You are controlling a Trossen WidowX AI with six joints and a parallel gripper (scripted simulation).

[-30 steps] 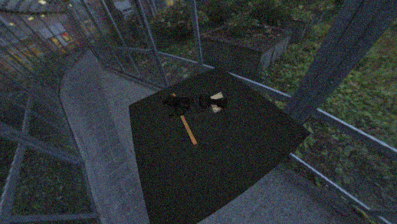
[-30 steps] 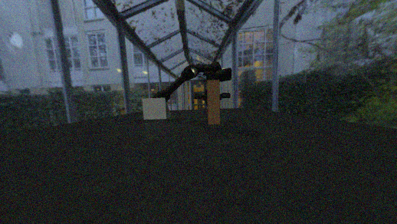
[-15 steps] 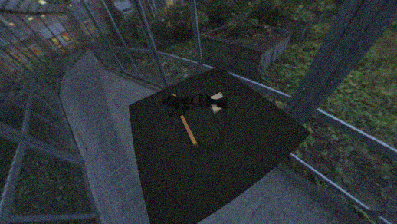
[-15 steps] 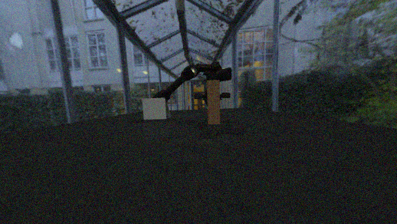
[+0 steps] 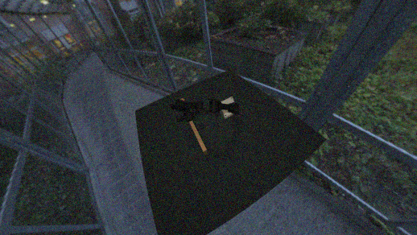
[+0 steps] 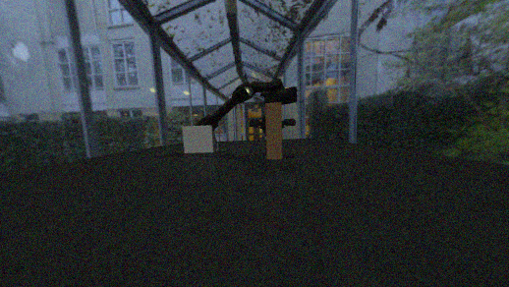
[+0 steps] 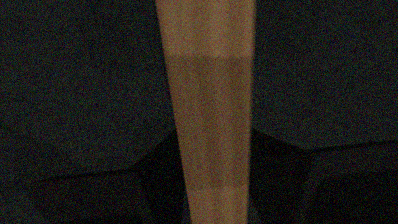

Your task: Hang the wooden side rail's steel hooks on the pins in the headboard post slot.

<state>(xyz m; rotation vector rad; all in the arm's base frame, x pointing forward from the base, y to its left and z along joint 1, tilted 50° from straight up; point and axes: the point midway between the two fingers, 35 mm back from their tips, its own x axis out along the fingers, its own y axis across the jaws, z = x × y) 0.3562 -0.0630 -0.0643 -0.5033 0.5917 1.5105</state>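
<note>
Now: gripper tip 120 mm to the left of the headboard post and 40 mm below it.
</note>
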